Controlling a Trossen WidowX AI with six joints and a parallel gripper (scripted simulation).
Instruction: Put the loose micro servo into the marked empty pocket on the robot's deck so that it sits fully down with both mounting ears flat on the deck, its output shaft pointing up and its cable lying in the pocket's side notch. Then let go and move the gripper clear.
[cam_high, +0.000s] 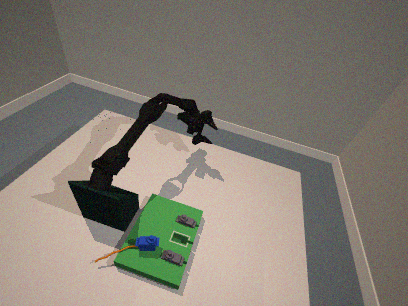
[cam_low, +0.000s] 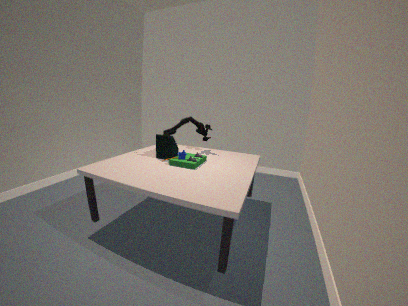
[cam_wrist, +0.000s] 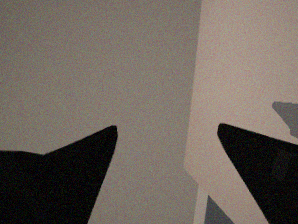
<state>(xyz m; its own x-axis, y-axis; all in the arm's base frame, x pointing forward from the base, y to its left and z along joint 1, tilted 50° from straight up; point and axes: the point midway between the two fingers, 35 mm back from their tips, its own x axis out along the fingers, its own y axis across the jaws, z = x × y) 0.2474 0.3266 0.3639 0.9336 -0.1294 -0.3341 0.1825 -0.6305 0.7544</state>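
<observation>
Right now my gripper tip is 6 cm past the green deck, 46 cm to the left of it and 19 cm above it.
</observation>
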